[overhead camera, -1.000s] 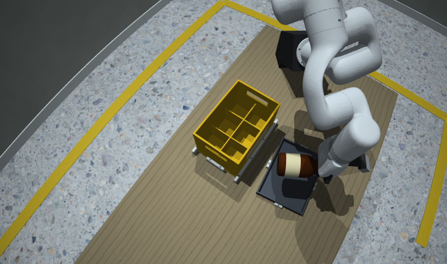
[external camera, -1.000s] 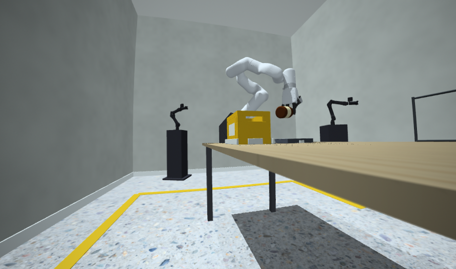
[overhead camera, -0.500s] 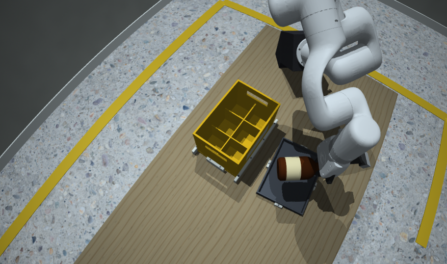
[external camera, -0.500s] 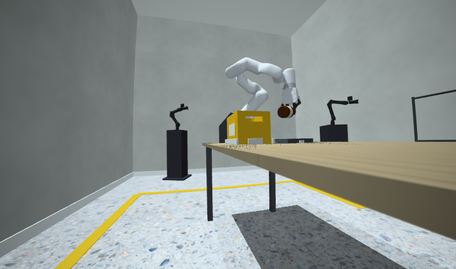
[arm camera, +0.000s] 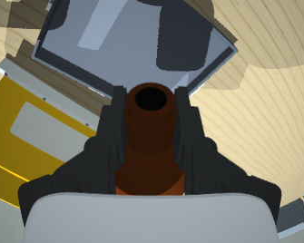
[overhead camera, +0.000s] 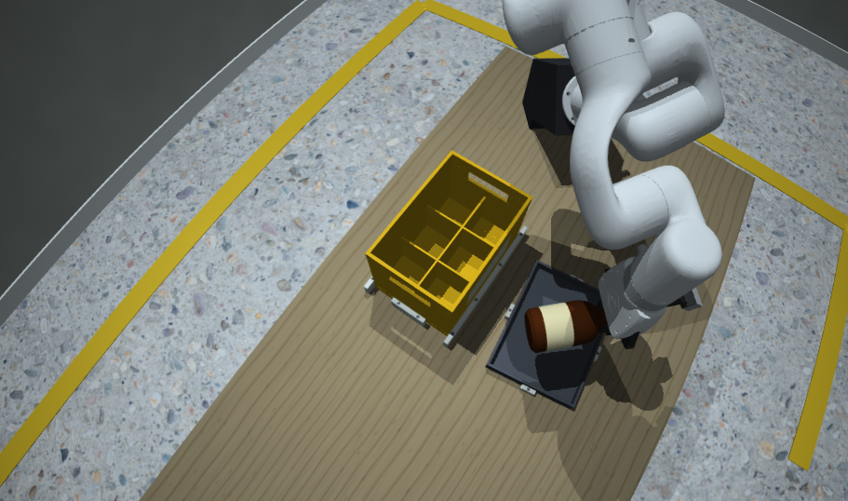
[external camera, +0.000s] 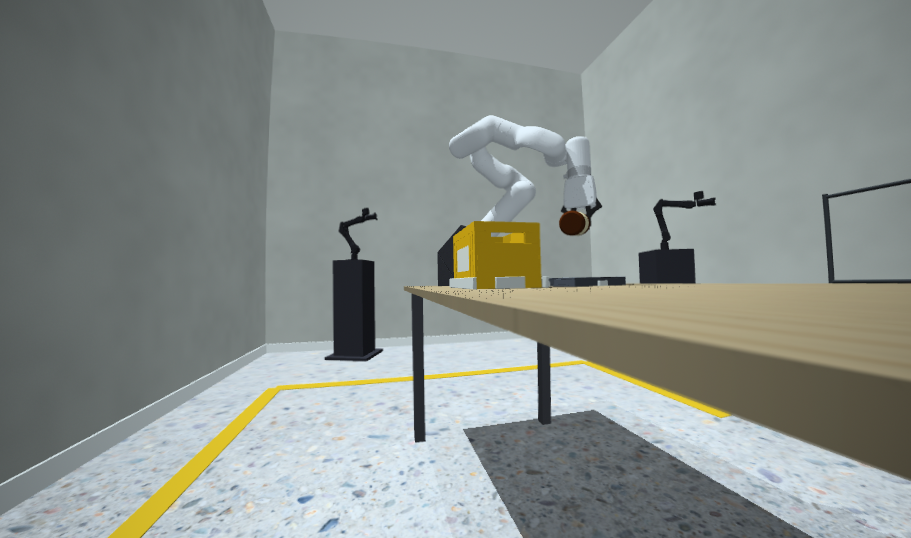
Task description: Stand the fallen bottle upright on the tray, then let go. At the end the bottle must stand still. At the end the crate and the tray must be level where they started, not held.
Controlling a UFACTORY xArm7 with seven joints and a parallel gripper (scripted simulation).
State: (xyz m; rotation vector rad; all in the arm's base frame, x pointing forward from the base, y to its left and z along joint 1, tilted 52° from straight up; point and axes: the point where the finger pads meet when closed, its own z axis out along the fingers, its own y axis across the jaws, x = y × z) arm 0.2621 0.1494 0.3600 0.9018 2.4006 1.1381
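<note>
Right now my hand is 5 cm short of the brown bottle, 3 cm to the left of it and 1 cm above it. From my hand the other things lie so: dark grey tray 19 cm below, 4 cm to the right, 2 cm ahead; yellow crate 30 cm to the right, 12 cm below, 10 cm ahead.
</note>
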